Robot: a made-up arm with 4 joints.
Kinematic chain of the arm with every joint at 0, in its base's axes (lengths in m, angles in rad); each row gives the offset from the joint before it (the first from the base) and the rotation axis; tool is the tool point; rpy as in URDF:
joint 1: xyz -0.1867 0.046 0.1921 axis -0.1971 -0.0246 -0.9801
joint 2: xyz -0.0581 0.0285 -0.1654 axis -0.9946 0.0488 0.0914
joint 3: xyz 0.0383 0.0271 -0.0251 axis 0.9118 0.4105 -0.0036
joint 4: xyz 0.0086 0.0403 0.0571 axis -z
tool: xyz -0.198 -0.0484 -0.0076 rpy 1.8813 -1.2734 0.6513
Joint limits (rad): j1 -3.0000..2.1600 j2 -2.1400..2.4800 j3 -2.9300..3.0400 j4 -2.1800..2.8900
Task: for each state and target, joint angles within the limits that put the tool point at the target. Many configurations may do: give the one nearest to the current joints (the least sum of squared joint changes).
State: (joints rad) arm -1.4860 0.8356 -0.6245 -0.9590
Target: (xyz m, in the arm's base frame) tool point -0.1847 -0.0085 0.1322
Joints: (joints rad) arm -1.5320 0.6316 -0.3799 -1.0916
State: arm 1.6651 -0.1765 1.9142 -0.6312
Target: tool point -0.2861 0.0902 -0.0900
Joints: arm 1.7022 -0.2214 1.1008 -0.8979
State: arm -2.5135 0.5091 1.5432 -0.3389
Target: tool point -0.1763 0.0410 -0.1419
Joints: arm -2.7545 0.5513 2.2190 -1.0817
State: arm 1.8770 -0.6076 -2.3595 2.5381
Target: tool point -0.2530 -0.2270 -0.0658
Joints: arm 2.0560 -0.3999 -2.3941 2.2411
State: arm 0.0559 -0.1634 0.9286 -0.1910
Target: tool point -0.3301 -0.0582 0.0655
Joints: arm -0.5053 -0.1801 1.0847 -0.0267
